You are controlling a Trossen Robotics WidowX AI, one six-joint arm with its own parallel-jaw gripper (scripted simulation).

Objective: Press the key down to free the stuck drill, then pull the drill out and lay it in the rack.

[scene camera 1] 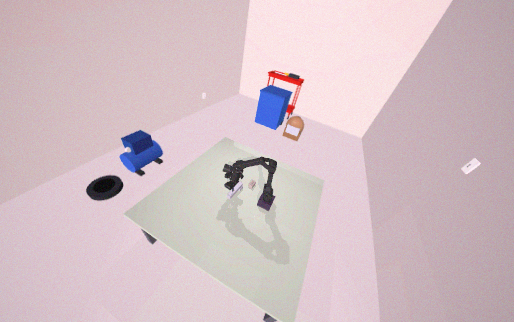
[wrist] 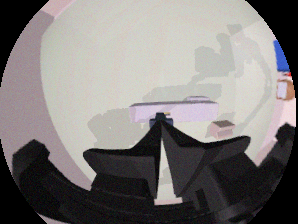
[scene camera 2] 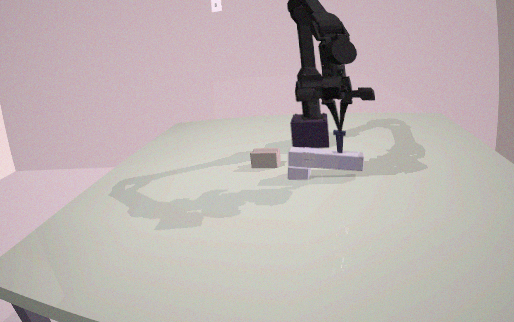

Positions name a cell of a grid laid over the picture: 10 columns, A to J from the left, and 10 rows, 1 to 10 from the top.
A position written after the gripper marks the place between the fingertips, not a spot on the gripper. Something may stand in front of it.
Observation:
In view: the gripper (scene camera 2: G5) and a lavender block (scene camera 2: F5).
The gripper shows as well in the wrist view (wrist: F6). The lavender block also shows in the wrist view (wrist: G5).

